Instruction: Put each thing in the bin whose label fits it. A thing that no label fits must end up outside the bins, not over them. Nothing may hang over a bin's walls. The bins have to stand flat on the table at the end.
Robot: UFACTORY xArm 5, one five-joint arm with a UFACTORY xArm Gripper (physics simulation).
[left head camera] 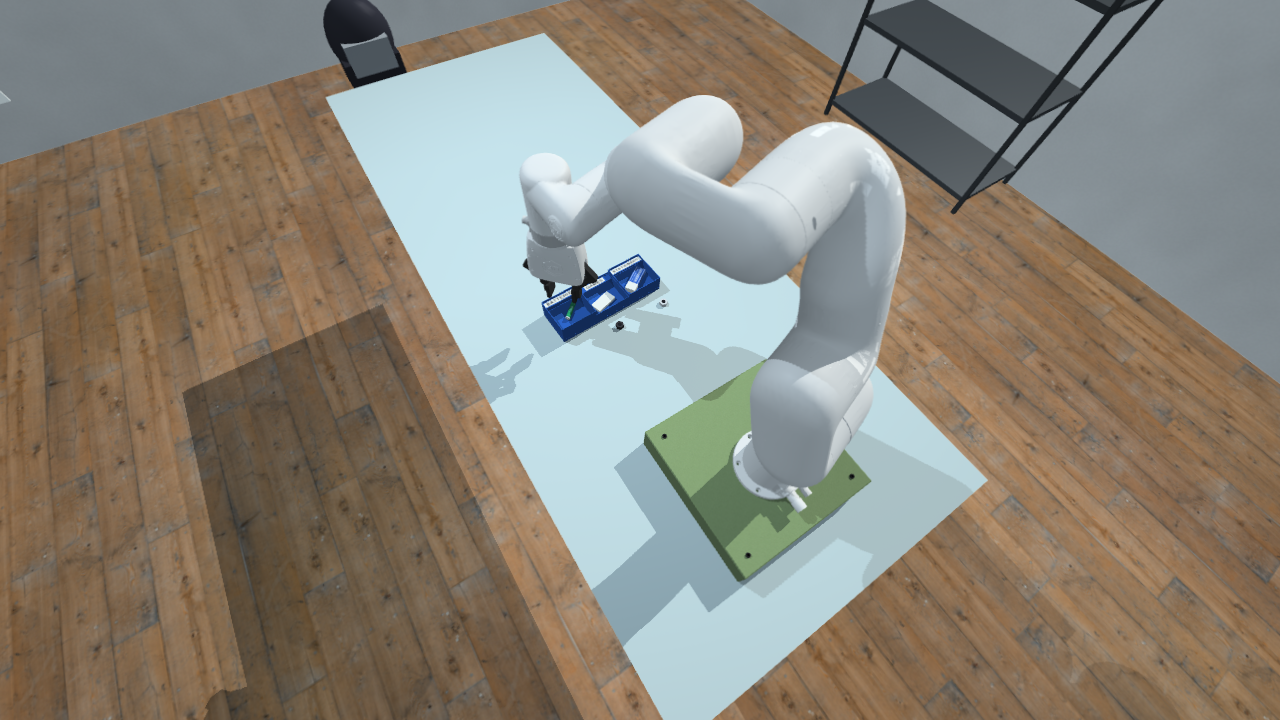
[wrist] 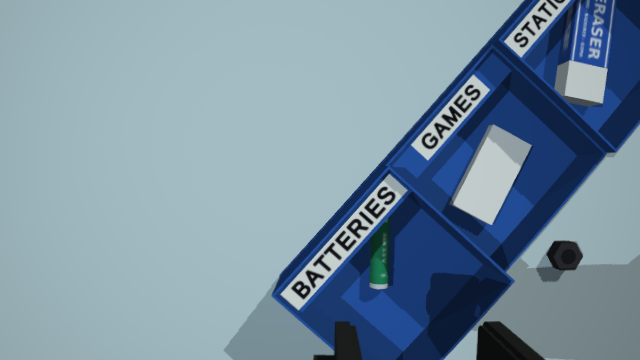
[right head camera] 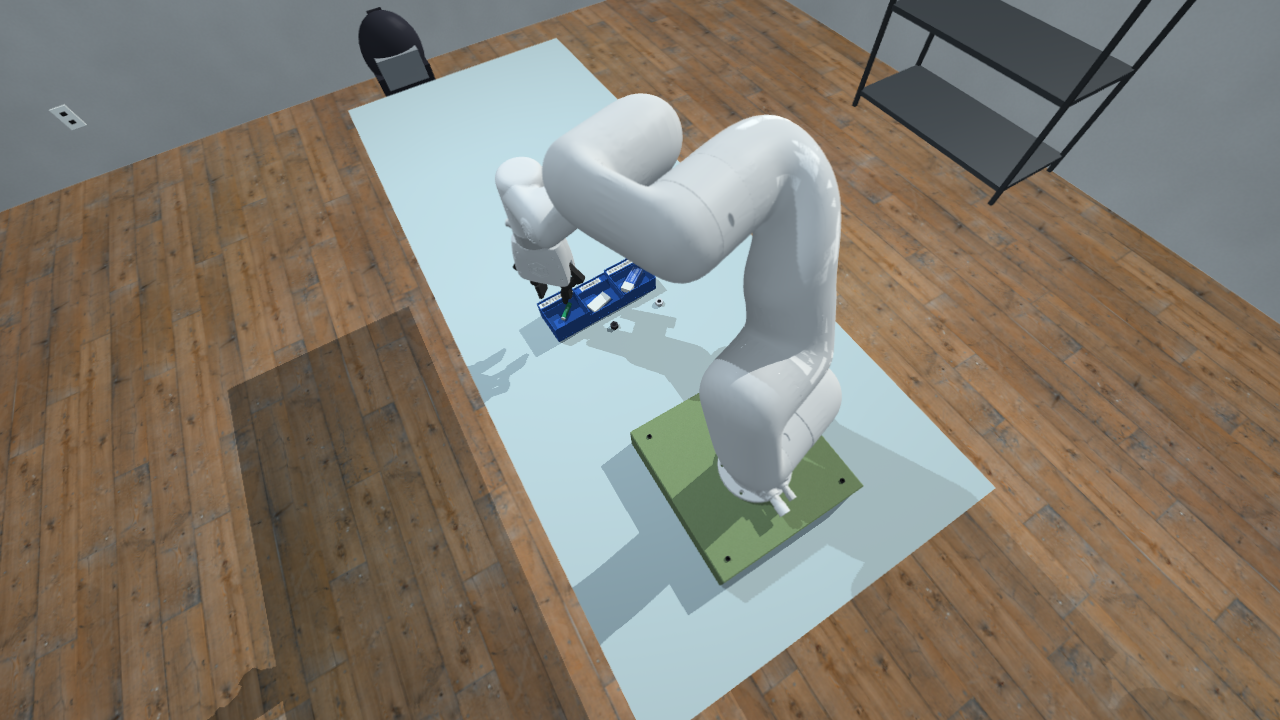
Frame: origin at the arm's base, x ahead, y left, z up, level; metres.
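Where they show: gripper, fingertip midpoint: (left head camera: 564, 295) (right head camera: 555, 296).
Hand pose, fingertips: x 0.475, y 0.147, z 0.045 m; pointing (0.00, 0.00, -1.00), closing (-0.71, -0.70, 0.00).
Each offset is from my fingertips to the centre of the thing. "*": to the spot under its first point. Level surfaces: height alone.
The green battery @[0.089 m down, 0.019 m ahead, 0.016 m right] (left head camera: 570, 312) (right head camera: 564, 314) (wrist: 379, 260) lies in the BATTERIES bin @[* 0.073 m down, 0.016 m ahead, 0.032 m left] (wrist: 320, 322), partly under its label strip. A plain white block @[0.091 m down, 0.005 m ahead, 0.090 m right] (left head camera: 603, 301) (right head camera: 598, 301) (wrist: 492, 175) lies in the GAMES bin @[0.078 m down, 0.013 m ahead, 0.093 m right] (wrist: 542, 217). The blue and white eraser @[0.088 m down, 0.018 m ahead, 0.181 m right] (left head camera: 634, 280) (right head camera: 631, 279) (wrist: 590, 45) is in the STATIONERY bin, cut off in the wrist view. A black nut @[0.097 m down, 0.063 m back, 0.091 m right] (left head camera: 618, 325) (right head camera: 614, 325) (wrist: 559, 255) and a light nut @[0.097 m down, 0.061 m back, 0.206 m right] (left head camera: 663, 303) (right head camera: 659, 302) lie on the table outside the bins. My gripper (left head camera: 563, 295) (right head camera: 554, 295) (wrist: 417, 340) is open and empty above the BATTERIES bin.
The three blue bins stand in a joined row on the pale blue table @[0.101 m down] (left head camera: 447, 170) (right head camera: 465, 170). The arm's green base plate (left head camera: 698, 429) (right head camera: 671, 438) is nearer the cameras. A dark shelf unit (left head camera: 989, 168) (right head camera: 1024, 161) stands on the floor beyond the table.
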